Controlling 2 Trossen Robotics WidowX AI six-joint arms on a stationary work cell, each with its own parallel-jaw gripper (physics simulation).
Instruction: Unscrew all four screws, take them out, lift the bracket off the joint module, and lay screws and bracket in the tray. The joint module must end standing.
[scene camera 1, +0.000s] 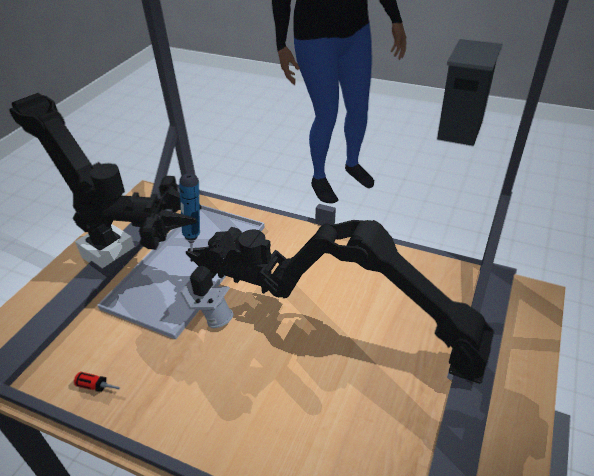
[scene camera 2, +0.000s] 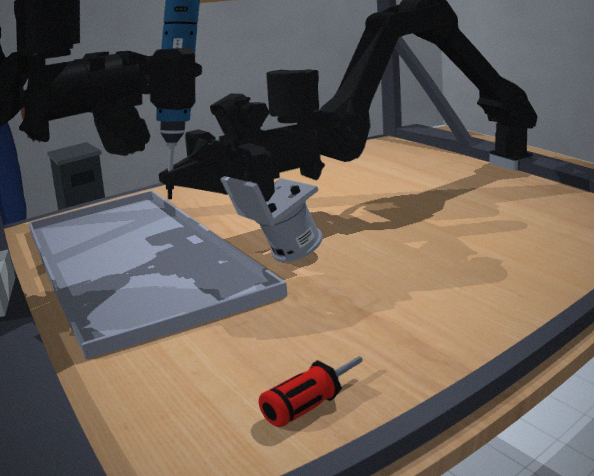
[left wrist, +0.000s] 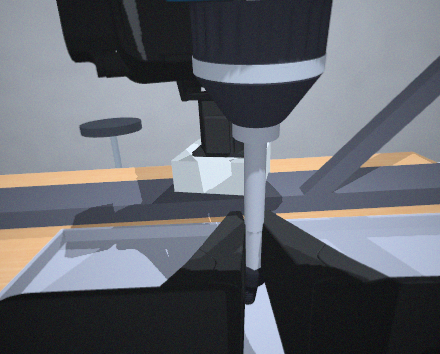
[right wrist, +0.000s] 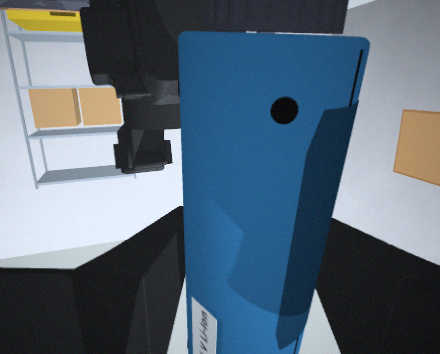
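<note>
The grey joint module (scene camera 1: 218, 316) (scene camera 2: 295, 237) leans on the table beside the tray (scene camera 1: 116, 289) (scene camera 2: 190, 317), under the left gripper. Its bracket (scene camera 1: 220, 295) (scene camera 2: 244, 196) is on top, with two black screws (scene camera 1: 210, 301) (scene camera 2: 295, 189) in view; part is hidden by the left gripper. My right gripper (scene camera 1: 190, 220) (scene camera 2: 174, 75) (right wrist: 245, 219) is shut on the blue power driver (scene camera 1: 189, 197) (scene camera 2: 180, 35) (right wrist: 240, 150), held upright with its bit down. My left gripper (scene camera 1: 191, 254) (scene camera 2: 166, 177) (left wrist: 248, 222) is shut on a black screw (scene camera 2: 170, 192) (left wrist: 250, 294) at the bit's tip, above the tray.
A red screwdriver (scene camera 1: 90, 381) (scene camera 2: 300, 392) lies on the table at the front. The dark frame posts (scene camera 1: 170, 90) (scene camera 1: 520, 125) rise at the table's sides. A small grey block (scene camera 1: 325, 214) stands at the back edge. A person (scene camera 1: 332, 90) stands behind the table.
</note>
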